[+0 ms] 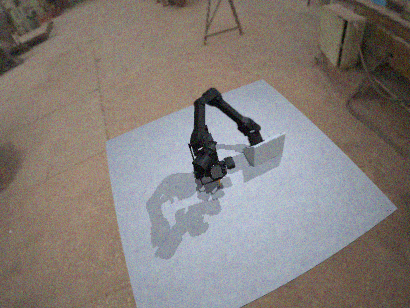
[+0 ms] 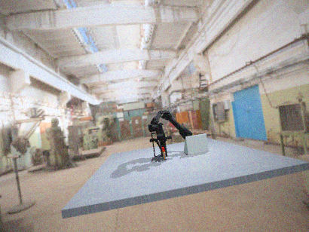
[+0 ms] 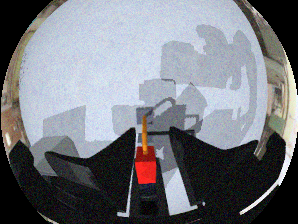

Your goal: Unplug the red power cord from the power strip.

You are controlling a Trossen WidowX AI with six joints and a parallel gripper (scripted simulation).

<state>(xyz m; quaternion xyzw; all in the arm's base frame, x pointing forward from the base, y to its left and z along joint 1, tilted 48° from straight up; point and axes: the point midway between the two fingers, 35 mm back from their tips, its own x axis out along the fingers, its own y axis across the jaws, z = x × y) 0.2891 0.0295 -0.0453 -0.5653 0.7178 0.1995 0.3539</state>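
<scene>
My gripper tip is 2 cm past the red plug, 8 cm to the left of it and 1 cm above it.
</scene>
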